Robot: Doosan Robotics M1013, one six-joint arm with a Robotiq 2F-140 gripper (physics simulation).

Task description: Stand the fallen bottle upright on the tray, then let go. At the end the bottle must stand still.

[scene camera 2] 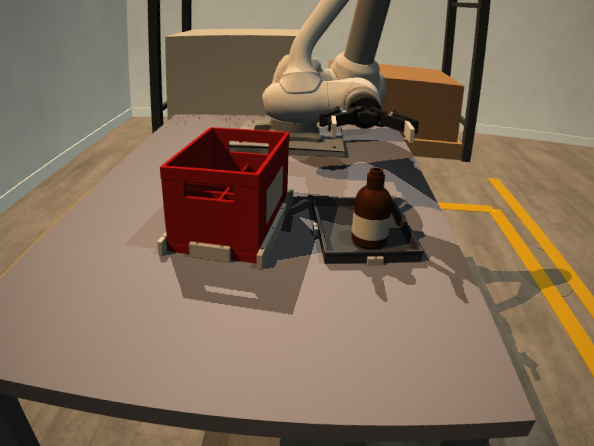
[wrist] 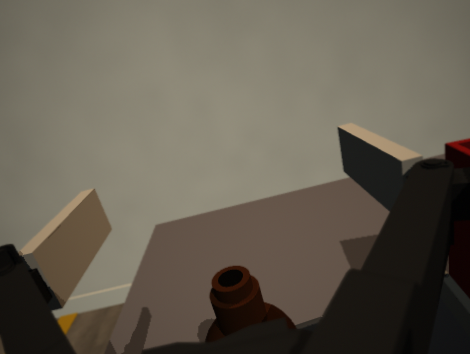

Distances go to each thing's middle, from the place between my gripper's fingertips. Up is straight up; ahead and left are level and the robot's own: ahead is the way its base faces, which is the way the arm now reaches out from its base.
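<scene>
My gripper: 1 cm short of brown bottle (scene camera 2: 372, 210), 1 cm to the right of it, 15 cm above it. Shallow tray (scene camera 2: 334, 215), from my hand: 4 cm behind, 22 cm below.
</scene>
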